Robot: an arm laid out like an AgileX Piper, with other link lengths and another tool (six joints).
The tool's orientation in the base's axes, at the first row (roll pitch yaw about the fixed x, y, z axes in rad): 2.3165 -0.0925 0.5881
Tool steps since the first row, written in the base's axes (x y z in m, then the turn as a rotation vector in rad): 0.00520 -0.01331 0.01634 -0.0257 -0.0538 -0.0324; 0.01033 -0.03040 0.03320 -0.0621 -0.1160 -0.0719; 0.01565 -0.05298 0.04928 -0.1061 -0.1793 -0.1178; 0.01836 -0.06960 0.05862 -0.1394 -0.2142 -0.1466; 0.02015 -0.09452 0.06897 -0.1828 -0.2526 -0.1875; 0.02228 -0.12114 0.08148 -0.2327 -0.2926 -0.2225; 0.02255 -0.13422 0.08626 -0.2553 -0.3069 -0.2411; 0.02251 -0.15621 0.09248 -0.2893 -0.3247 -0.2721; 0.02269 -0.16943 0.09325 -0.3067 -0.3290 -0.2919
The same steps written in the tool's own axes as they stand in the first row. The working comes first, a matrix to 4 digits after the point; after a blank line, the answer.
The tool's axes in the first row as the columns of a matrix, in the base's axes (used below as rounded here):
0.8284 0.3200 0.4597
0.5524 -0.6021 -0.5764
0.0924 0.7315 -0.6756

-0.00153 0.02163 -0.00098 -0.0540 0.0005 0.0411; -0.00517 0.04590 -0.00016 -0.1222 -0.0026 0.0869; -0.01175 0.07296 0.00444 -0.1978 -0.0122 0.1342; -0.01782 0.09066 0.00895 -0.2473 -0.0229 0.1584; -0.02915 0.11381 0.01715 -0.3083 -0.0436 0.1882; -0.04093 0.13967 0.02502 -0.3750 -0.0610 0.2120; -0.04749 0.15113 0.02945 -0.4033 -0.0733 0.2224; -0.05910 0.16891 0.03791 -0.4442 -0.0961 0.2380; -0.06618 0.17749 0.04509 -0.4628 -0.1136 0.2459
